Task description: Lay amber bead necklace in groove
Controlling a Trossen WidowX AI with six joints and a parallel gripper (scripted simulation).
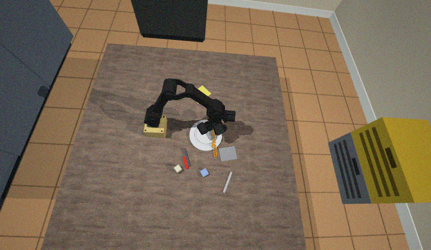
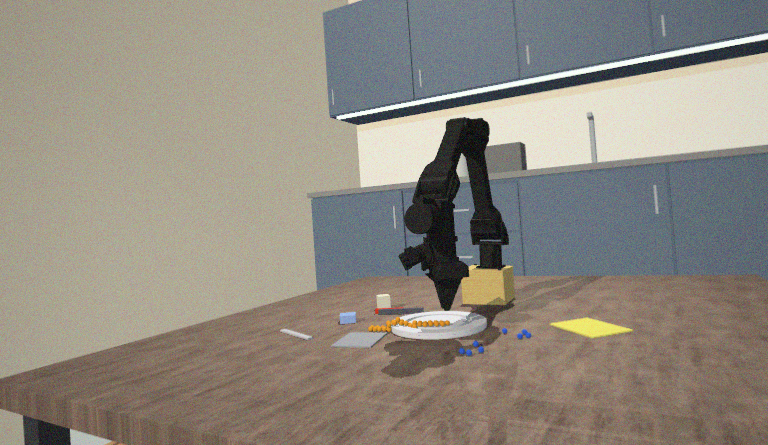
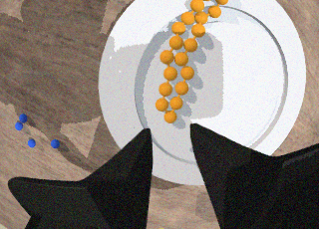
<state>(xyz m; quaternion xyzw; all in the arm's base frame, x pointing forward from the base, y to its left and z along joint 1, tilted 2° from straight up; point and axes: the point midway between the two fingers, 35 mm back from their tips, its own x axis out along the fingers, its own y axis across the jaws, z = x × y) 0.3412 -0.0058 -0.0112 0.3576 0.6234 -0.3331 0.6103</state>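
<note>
Now: gripper tip 14 cm to the left of the grey square tile, 10 cm short of it and 4 cm above it. From my gripper tip the other things lie so: yellow sheet (26 cm to the left, 8 cm behind, 4 cm below); then red stick (19 cm to the right, 15 cm behind, 4 cm below); then light blue cube (26 cm to the right, 4 cm below, 4 cm behind).
</note>
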